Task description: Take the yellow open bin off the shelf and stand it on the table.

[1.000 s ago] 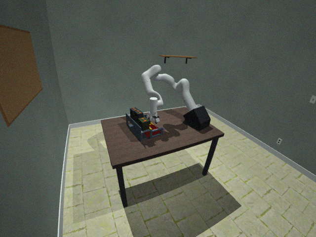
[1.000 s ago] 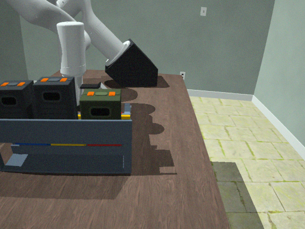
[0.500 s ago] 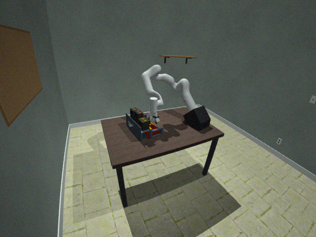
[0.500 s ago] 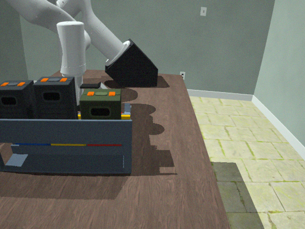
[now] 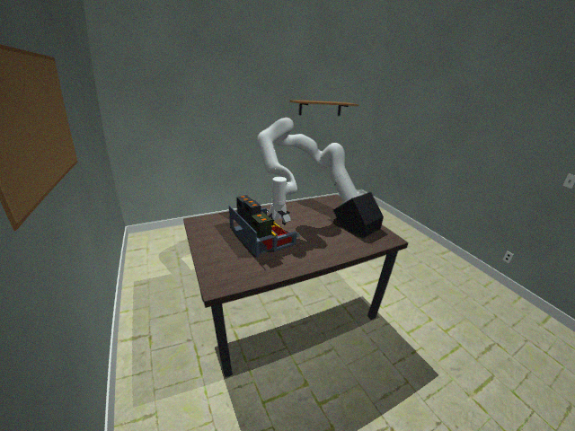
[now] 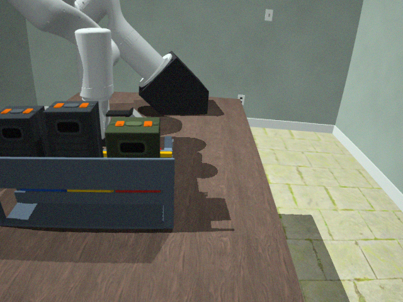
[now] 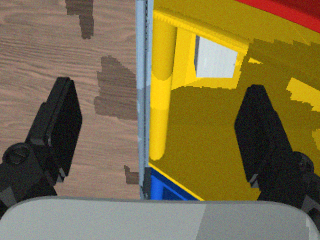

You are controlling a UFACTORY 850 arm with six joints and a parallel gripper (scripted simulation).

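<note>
Right now my hand is 1 cm past the shelf rail and 4 cm above it. Round my hand: blue open bin (10 cm ahead, 10 cm to the right); red bin (7 cm ahead, 12 cm to the left); yellow open bin (8 cm ahead, 1 cm to the left).
</note>
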